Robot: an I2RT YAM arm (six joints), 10 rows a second.
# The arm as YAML. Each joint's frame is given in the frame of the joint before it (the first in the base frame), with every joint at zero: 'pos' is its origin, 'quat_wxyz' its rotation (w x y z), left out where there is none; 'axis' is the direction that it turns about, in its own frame. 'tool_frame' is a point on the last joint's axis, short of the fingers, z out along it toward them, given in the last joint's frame.
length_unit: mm
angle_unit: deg
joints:
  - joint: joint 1
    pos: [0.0, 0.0, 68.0]
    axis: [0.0, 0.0, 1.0]
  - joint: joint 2
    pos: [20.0, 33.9, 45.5]
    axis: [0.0, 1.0, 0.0]
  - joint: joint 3
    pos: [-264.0, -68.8, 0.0]
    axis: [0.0, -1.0, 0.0]
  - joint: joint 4
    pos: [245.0, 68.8, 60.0]
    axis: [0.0, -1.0, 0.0]
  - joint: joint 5
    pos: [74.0, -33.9, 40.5]
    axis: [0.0, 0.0, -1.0]
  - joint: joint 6
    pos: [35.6, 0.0, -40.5]
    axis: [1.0, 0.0, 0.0]
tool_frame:
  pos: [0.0, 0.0, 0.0]
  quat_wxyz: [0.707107, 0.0, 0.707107, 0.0]
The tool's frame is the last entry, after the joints.
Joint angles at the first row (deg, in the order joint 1, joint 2, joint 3, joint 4, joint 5, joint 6):
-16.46 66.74 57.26 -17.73 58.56 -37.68
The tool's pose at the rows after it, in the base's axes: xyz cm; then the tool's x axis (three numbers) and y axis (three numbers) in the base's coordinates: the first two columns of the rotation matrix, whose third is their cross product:
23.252 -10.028 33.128 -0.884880 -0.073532 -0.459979 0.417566 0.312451 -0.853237
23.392 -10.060 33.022 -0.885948 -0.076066 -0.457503 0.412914 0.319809 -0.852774
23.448 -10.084 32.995 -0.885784 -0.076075 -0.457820 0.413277 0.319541 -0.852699
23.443 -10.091 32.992 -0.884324 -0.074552 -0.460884 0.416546 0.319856 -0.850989
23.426 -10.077 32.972 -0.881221 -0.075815 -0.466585 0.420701 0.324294 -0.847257
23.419 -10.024 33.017 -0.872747 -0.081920 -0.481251 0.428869 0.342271 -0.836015
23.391 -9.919 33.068 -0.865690 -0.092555 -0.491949 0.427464 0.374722 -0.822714
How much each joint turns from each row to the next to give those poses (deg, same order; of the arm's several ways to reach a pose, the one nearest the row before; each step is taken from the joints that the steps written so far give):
-0.01 0.46 0.19 -0.30 -0.38 0.13
-0.01 0.35 0.12 -0.16 -0.43 0.13
-0.02 0.13 0.00 0.17 -0.01 -0.02
-0.02 -0.01 0.00 -0.02 0.00 0.22
0.00 -0.08 -0.08 0.01 -0.31 0.32
0.02 -0.13 0.14 -0.45 -1.20 0.94
0.04 -0.16 0.41 -1.39 -2.04 1.16

